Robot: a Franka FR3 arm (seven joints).
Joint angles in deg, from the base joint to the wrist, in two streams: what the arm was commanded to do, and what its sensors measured. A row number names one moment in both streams.
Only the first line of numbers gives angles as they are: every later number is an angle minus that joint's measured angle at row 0.
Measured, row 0:
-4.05, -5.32, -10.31, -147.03, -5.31, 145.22, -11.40
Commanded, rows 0 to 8:
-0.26, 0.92, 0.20, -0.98, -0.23, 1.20, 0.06
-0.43, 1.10, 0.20, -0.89, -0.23, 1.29, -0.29
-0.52, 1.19, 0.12, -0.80, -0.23, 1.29, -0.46
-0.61, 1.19, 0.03, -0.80, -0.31, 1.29, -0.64
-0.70, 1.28, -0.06, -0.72, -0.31, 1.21, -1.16
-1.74, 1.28, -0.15, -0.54, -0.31, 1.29, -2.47
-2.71, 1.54, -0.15, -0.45, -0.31, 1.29, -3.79
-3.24, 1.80, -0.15, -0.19, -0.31, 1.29, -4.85
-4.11, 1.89, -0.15, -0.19, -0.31, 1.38, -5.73
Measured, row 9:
-0.76, 0.06, -0.12, 0.05, -0.18, 0.17, -1.81
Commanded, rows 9 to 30:
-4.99, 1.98, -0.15, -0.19, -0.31, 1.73, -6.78
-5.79, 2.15, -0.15, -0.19, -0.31, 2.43, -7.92
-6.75, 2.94, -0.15, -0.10, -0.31, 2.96, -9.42
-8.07, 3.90, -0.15, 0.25, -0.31, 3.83, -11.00
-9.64, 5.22, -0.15, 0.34, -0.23, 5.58, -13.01
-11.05, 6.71, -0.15, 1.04, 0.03, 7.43, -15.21
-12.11, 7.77, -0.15, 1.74, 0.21, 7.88, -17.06
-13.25, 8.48, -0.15, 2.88, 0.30, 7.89, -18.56
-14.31, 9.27, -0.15, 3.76, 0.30, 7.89, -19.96
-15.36, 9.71, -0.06, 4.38, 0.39, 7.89, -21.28
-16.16, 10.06, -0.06, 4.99, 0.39, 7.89, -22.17
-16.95, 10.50, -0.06, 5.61, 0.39, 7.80, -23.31
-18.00, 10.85, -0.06, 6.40, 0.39, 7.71, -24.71
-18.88, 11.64, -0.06, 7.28, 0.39, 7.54, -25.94
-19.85, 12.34, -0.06, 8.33, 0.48, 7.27, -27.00
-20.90, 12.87, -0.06, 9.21, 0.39, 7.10, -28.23
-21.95, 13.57, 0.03, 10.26, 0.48, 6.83, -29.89
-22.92, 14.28, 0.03, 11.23, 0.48, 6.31, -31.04
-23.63, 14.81, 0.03, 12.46, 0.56, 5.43, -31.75
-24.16, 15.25, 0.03, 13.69, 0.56, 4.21, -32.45
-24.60, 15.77, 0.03, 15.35, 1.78, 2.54, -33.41
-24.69, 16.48, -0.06, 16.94, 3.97, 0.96, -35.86
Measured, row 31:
-22.60, 11.05, -0.20, 11.40, 0.25, 4.93, -30.65
